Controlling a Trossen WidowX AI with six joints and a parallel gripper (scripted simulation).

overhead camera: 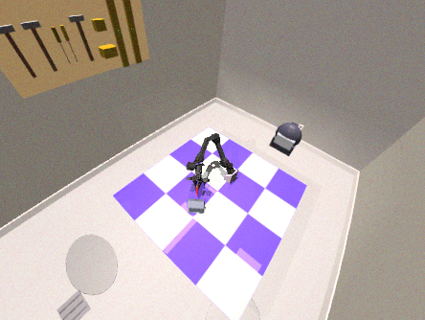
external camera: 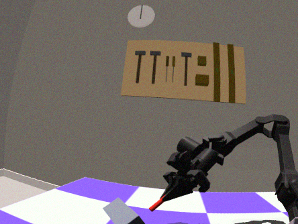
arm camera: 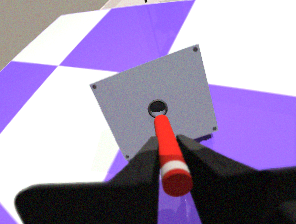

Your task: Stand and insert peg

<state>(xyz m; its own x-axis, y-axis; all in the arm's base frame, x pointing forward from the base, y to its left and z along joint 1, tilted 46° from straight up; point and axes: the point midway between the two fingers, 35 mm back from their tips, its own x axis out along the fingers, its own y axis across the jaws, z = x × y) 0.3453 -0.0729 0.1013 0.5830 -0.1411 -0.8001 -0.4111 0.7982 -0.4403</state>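
The grey sloped panel is 70 mm ahead of my gripper tip, 50 mm to the left of it and 70 mm below it. The rest, counted from my gripper tip: red peg: 10 mm behind, 10 mm to the right, 10 mm above.
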